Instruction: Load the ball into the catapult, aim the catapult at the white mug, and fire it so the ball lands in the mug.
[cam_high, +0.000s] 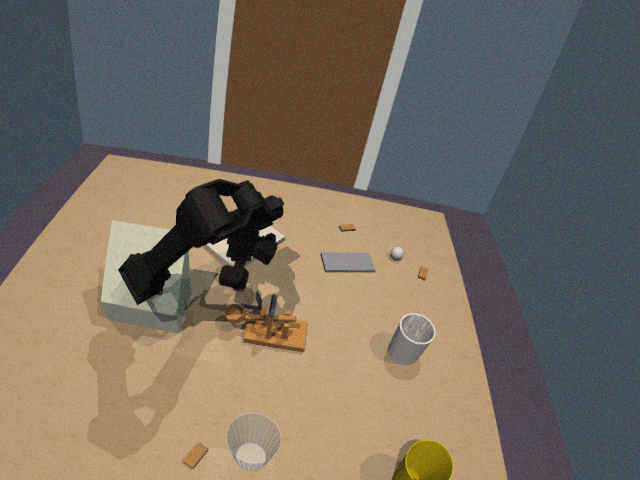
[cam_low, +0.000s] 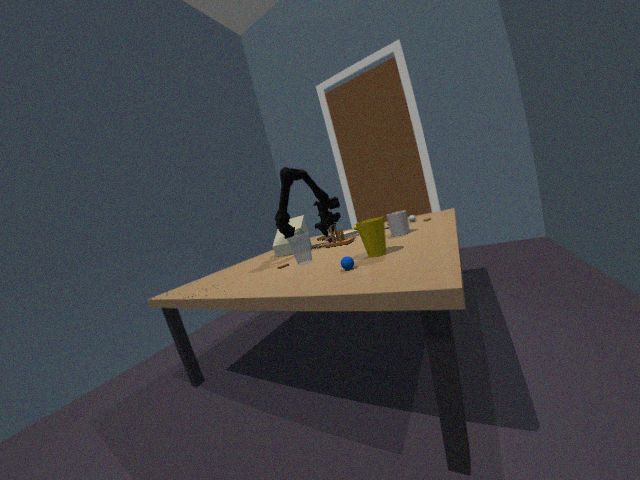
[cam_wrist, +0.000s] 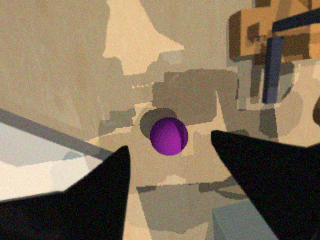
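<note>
My gripper tip is now 2 cm above the purple ball. The rest, counted from my gripper tip: wooden catapult 6 cm ahead, 11 cm to the right, 2 cm above; grey slab 31 cm ahead, 13 cm to the left, 3 cm below; yellow ball 7 cm ahead, 34 cm to the left, 1 cm below.
</note>
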